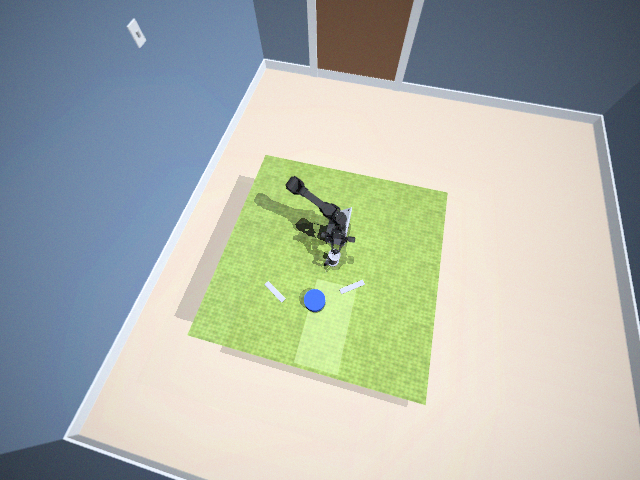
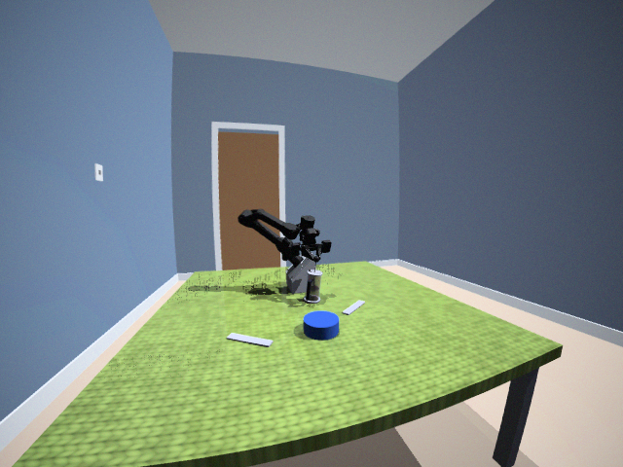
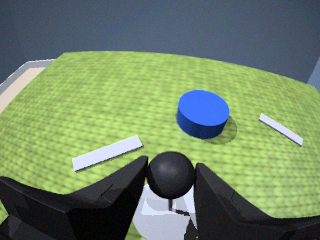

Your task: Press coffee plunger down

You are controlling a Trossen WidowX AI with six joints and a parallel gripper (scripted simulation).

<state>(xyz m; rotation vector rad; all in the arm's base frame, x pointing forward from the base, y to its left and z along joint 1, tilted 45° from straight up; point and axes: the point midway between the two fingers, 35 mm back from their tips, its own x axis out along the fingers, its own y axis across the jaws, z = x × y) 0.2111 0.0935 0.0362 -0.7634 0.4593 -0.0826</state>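
My gripper tip is now 2 cm to the left of the coffee press and 10 cm above it. From my gripper tip the other things lie so: blue round puck 24 cm ahead, 4 cm to the right, 17 cm below.
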